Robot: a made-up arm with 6 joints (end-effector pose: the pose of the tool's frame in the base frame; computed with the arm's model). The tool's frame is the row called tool. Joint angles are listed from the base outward.
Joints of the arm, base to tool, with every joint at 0 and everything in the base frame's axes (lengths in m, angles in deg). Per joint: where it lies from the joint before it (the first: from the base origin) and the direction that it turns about. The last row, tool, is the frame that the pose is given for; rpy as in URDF.
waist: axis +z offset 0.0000 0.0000 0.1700
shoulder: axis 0 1 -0.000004 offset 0.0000 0.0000 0.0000
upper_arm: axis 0 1 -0.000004 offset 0.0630 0.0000 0.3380
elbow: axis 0 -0.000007 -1 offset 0.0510 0.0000 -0.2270
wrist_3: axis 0 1 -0.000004 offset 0.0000 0.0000 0.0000
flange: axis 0 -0.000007 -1 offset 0.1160 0.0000 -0.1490
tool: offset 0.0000 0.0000 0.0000 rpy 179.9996 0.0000 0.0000
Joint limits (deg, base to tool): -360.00..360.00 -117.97..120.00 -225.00..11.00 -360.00..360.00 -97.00..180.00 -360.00..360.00
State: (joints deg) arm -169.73 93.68 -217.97 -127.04 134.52 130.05
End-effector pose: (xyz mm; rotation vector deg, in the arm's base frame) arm -430.6 74.1 336.5 -87.56 35.16 -35.61
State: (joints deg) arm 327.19 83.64 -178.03 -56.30 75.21 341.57
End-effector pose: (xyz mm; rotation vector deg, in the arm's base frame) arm 553.5 -470.1 161.2 120.94 -9.25 -9.85
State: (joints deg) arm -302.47 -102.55 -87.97 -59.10 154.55 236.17
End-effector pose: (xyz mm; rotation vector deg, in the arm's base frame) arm -57.4 -360.0 304.5 76.72 133.40 30.40
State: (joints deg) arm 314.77 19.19 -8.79 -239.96 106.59 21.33
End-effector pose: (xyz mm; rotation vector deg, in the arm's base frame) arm 287.0 -73.1 152.6 12.56 79.43 35.90
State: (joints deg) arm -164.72 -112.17 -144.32 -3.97 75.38 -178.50
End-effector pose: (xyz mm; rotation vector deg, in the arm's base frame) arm 661.9 189.1 250.7 -0.92 -5.72 -164.09
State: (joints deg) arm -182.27 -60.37 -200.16 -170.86 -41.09 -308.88
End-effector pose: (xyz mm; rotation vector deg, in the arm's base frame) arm 498.9 -49.2 565.4 -38.61 30.58 -120.20
